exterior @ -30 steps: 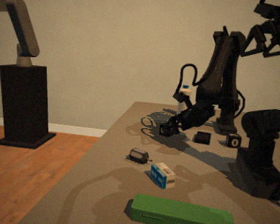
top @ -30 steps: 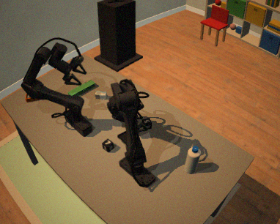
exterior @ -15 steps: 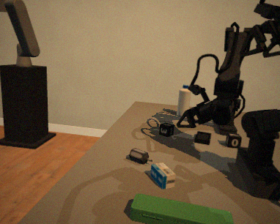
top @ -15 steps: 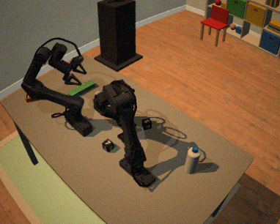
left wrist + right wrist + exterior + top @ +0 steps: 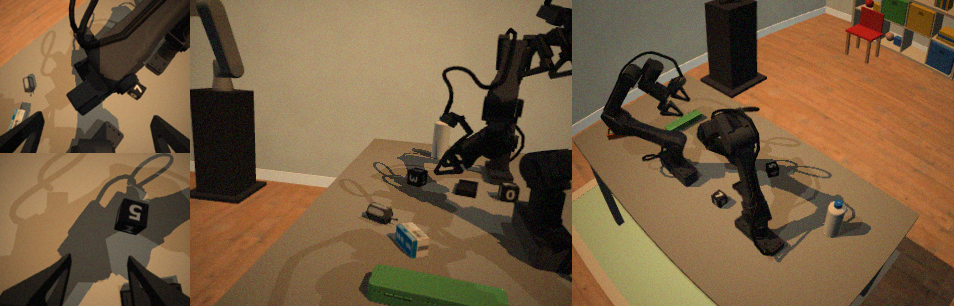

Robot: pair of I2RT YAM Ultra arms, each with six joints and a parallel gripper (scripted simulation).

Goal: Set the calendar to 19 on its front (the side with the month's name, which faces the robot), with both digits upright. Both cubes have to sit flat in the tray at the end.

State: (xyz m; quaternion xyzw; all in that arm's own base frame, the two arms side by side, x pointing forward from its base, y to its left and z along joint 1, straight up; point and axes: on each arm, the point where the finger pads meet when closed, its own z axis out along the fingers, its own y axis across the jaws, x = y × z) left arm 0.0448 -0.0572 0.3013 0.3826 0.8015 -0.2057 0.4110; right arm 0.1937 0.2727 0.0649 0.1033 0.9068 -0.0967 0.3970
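Right now the black cube is 200 mm behind my right hand, 60 mm below it and 40 mm to the right of it. From my right hand the other things lie so: blue-and-white box (300 mm to the left, 70 mm below, 50 mm ahead); green box (450 mm to the left, 70 mm below, 10 mm ahead); dark grey object (200 mm to the left, 120 mm ahead, 70 mm below).
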